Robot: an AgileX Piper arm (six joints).
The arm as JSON. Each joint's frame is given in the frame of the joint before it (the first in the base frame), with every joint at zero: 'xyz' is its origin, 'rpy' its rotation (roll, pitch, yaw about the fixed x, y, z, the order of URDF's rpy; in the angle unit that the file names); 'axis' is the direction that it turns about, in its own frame. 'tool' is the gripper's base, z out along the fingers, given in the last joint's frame.
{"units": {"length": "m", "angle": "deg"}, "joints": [
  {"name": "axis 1", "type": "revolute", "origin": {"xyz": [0.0, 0.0, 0.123], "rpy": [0.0, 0.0, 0.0]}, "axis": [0.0, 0.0, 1.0]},
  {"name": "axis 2", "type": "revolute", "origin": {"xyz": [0.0, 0.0, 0.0], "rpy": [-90.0, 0.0, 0.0]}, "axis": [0.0, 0.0, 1.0]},
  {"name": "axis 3", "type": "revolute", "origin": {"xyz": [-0.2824, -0.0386, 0.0], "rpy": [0.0, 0.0, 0.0]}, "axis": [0.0, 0.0, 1.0]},
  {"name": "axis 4", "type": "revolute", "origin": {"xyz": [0.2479, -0.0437, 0.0], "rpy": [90.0, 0.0, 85.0]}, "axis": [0.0, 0.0, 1.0]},
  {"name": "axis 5", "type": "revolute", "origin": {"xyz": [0.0, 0.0, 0.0], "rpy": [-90.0, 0.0, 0.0]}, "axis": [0.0, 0.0, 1.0]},
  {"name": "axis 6", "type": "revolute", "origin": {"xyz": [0.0, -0.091, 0.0], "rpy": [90.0, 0.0, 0.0]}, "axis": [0.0, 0.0, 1.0]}
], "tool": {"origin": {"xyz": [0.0, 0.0, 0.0], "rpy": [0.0, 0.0, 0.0]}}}
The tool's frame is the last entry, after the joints.
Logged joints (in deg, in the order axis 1, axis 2, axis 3, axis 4, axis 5, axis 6), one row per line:
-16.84, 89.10, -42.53, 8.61, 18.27, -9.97
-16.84, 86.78, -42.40, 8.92, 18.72, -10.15
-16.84, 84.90, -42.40, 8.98, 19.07, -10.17
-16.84, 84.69, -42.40, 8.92, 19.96, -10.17
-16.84, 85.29, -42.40, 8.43, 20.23, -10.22
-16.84, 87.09, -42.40, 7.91, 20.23, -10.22
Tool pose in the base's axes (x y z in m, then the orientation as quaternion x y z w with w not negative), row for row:
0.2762, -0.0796, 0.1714, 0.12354, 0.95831, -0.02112, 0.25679
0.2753, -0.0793, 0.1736, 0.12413, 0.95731, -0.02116, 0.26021
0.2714, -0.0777, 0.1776, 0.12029, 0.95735, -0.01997, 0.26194
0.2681, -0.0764, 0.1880, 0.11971, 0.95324, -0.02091, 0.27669
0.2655, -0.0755, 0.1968, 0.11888, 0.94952, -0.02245, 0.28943
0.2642, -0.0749, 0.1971, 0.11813, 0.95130, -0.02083, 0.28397
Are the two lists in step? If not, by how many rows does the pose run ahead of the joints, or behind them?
The pose runs 2 rows behind the joints: the pose in row i belongs to the joints in row i - 2.
